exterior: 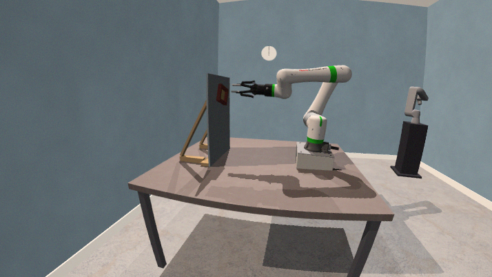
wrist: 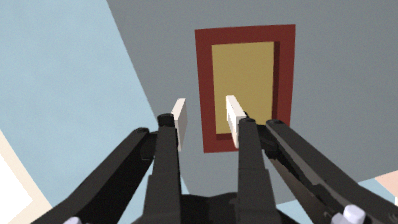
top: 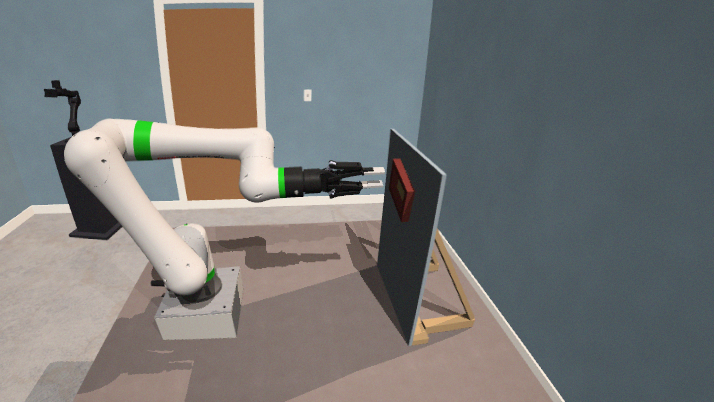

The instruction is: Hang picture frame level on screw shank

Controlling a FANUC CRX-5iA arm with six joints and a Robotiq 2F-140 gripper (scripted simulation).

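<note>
My hand is 100 mm short of the picture frame, 50 mm above it and 30 mm to the right of it. From my hand the other things lie so: grey board (220 mm below, 120 mm ahead, 30 mm to the left).
</note>
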